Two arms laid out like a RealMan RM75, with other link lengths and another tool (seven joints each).
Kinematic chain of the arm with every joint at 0, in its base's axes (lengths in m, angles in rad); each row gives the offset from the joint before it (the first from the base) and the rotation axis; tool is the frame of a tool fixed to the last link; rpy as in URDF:
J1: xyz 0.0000 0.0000 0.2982 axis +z
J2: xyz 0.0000 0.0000 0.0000 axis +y
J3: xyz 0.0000 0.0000 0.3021 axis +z
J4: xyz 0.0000 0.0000 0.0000 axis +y
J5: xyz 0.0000 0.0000 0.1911 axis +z
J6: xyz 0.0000 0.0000 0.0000 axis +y
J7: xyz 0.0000 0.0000 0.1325 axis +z
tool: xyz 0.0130 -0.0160 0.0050 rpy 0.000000 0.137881 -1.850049
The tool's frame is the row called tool.
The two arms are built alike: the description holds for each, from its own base.
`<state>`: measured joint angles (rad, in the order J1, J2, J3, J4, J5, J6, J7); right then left.
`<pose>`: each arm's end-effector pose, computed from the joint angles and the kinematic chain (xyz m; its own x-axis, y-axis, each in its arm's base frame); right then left.
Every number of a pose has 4 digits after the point.
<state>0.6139 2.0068 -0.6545 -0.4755 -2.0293 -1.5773 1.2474 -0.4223 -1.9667 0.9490 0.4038 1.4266 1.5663 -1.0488</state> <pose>0.3018 0.3561 0.0385 0.1937 0.9133 0.3584 0.8962 -0.0161 -0.4433 -0.3110 0.3263 0.0782 -0.6902 0.7115 0.1320 0.5323 0.3756 0.7587</pose>
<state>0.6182 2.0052 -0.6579 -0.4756 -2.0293 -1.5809 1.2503 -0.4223 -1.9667 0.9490 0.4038 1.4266 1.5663 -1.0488</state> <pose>0.3002 0.3570 0.0388 0.1889 0.9161 0.3538 0.8964 -0.0138 -0.4430 -0.3110 0.3263 0.0782 -0.6902 0.7115 0.1320 0.5323 0.3756 0.7587</pose>
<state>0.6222 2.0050 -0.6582 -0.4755 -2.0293 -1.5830 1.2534 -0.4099 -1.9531 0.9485 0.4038 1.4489 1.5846 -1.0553</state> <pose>0.2986 0.3580 0.0388 0.1873 0.9175 0.3508 0.8957 -0.0129 -0.4445 -0.3168 0.3206 0.0817 -0.6886 0.7140 0.1266 0.5426 0.3915 0.7432</pose>
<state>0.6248 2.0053 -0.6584 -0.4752 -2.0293 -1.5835 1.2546 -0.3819 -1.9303 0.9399 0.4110 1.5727 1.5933 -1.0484</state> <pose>0.2976 0.3586 0.0386 0.1860 0.9183 0.3494 0.8953 -0.0120 -0.4452 -0.3345 0.3049 0.0802 -0.6753 0.7235 0.1433 0.6128 0.4422 0.6549</pose>
